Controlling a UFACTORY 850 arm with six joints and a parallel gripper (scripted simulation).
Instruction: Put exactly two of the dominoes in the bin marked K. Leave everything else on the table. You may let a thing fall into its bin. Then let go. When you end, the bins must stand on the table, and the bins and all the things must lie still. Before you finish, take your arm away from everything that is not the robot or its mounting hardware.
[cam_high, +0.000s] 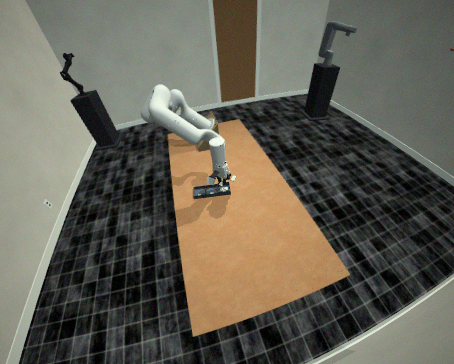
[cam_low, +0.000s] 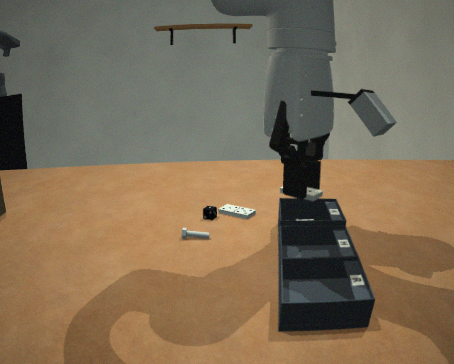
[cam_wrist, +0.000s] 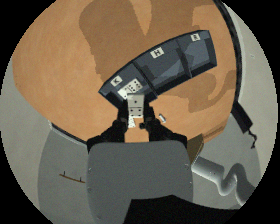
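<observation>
The bin row lies 80 mm to the right of my hand, 60 mm below it and 10 mm ahead of it. Also, from my hand: black die 120 mm behind, 70 mm to the left, 70 mm below; then grey bolt 140 mm behind, 80 mm below, 10 mm to the right; then white domino 20 mm below.
</observation>
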